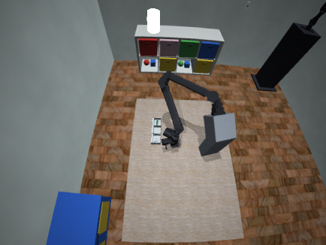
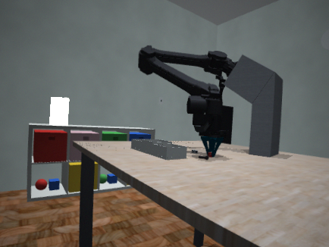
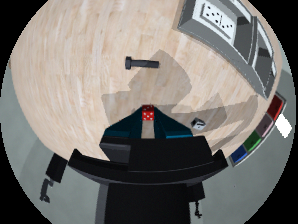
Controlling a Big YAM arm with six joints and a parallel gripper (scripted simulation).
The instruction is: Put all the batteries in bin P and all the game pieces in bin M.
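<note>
Now: hand 150 mm short of the white piece and 50 mm to the left of it. Also, from my hand: green piece (220 mm to the right, 150 mm ahead); then black object (60 mm ahead, 30 mm to the left); then red game piece (right at my hand).
</note>
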